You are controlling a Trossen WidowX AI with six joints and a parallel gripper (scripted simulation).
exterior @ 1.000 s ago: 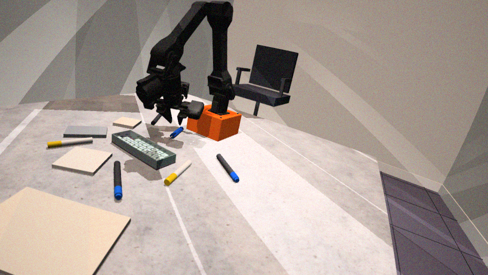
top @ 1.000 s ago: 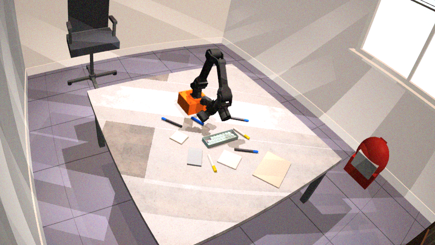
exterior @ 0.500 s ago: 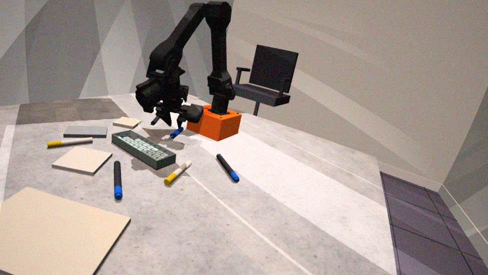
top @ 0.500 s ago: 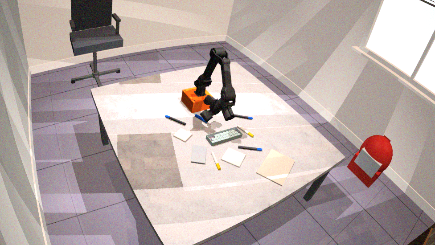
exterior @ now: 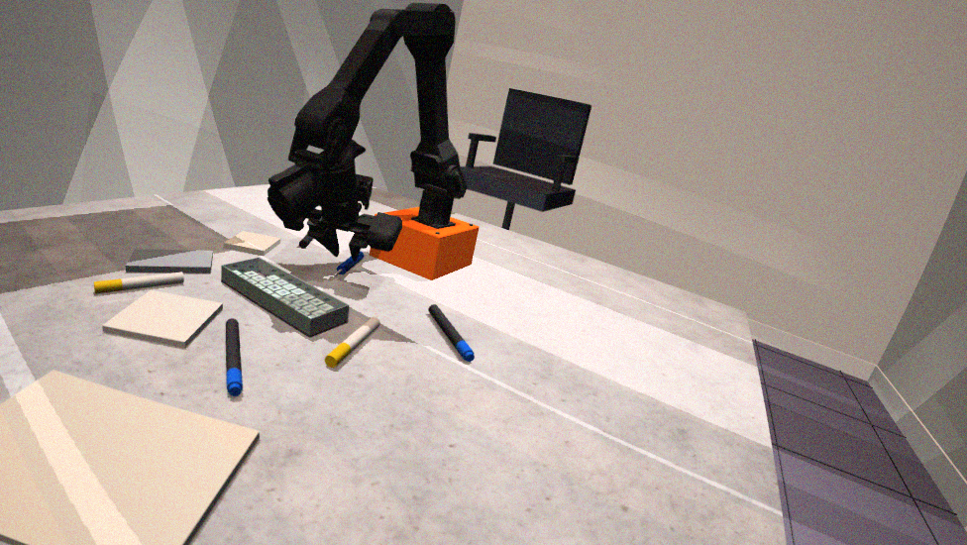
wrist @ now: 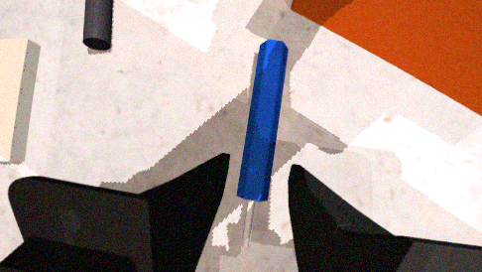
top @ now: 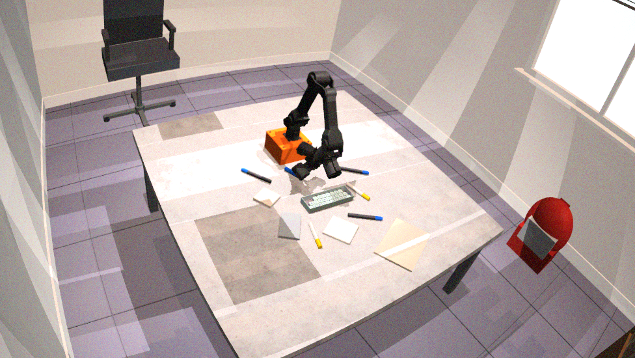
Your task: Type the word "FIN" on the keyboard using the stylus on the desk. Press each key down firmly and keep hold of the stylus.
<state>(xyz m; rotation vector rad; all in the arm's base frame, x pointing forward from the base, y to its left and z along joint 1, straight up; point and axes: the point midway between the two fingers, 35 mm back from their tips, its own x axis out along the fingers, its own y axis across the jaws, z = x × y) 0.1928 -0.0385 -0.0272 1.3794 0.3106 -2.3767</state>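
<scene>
My gripper tip is now 2 cm above the blue stylus. The rest, counted from my gripper tip: N key 16 cm ahead, 2 cm to the left, 1 cm below; stylus tip 3 cm ahead, 2 cm to the left, 2 cm below.
</scene>
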